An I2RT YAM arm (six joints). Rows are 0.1 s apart.
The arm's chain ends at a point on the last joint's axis. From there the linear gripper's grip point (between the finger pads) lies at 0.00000 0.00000 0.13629 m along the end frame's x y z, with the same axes.
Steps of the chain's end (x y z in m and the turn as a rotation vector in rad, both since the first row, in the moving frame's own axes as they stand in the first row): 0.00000, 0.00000, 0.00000, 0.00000, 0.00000, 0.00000; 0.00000, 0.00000, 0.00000, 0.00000, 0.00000, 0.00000; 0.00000, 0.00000, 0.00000, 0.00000, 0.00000, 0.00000; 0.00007, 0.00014, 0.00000, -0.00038, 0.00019, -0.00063; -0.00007, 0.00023, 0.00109, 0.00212, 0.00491, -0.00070; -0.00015, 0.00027, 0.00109, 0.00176, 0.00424, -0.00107; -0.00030, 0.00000, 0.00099, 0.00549, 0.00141, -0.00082; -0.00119, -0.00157, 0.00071, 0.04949, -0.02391, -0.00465; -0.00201, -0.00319, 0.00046, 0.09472, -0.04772, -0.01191; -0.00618, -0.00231, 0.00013, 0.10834, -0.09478, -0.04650; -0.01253, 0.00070, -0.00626, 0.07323, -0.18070, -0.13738; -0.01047, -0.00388, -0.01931, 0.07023, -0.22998, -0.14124
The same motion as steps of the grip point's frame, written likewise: 0.00000, 0.00000, 0.00000, 0.00000, 0.00000, 0.00000; 0.00000, 0.00000, 0.00000, 0.00000, 0.00000, 0.00000; 0.00000, 0.00000, 0.00000, 0.00000, 0.00000, 0.00000; 0.00010, 0.00019, 0.00000, -0.00038, 0.00019, -0.00063; 0.00060, -0.00006, 0.00109, 0.00212, 0.00491, -0.00070; 0.00043, 0.00003, 0.00109, 0.00176, 0.00424, -0.00107; -0.00011, -0.00075, 0.00099, 0.00549, 0.00141, -0.00082; -0.00446, -0.00830, 0.00050, 0.04949, -0.02391, -0.00465; -0.00858, -0.01604, -0.00031, 0.09472, -0.04772, -0.01191; -0.01939, -0.01672, -0.00128, 0.10834, -0.09478, -0.04650; -0.03761, -0.00750, -0.00884, 0.07323, -0.18070, -0.13738; -0.04208, -0.01113, -0.02322, 0.07023, -0.22998, -0.14124
